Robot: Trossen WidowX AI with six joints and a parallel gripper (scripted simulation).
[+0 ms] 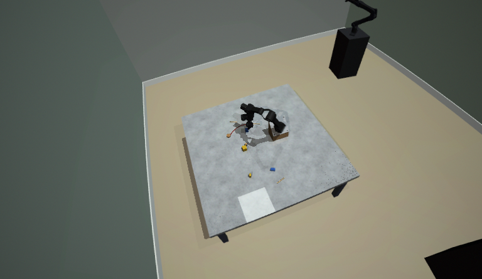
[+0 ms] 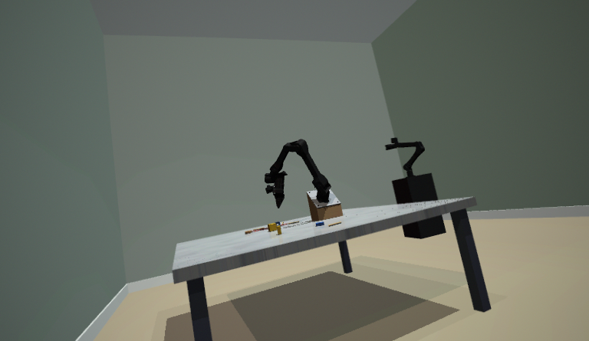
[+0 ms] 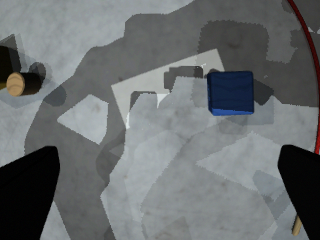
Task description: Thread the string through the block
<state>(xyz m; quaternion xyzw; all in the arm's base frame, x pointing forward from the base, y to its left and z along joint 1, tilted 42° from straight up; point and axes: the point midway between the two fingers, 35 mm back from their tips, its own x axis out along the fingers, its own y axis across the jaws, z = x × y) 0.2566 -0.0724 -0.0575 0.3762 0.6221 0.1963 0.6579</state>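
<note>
Now: the blue cube 10 cm below my gripper tip, 4 cm to the right of it and 1 cm ahead of it. The rest, counted from my gripper tip: thin wooden stick: 12 cm below, 11 cm to the right, 9 cm behind; round wooden button: 20 cm ahead, 11 cm below, 3 cm to the right.
</note>
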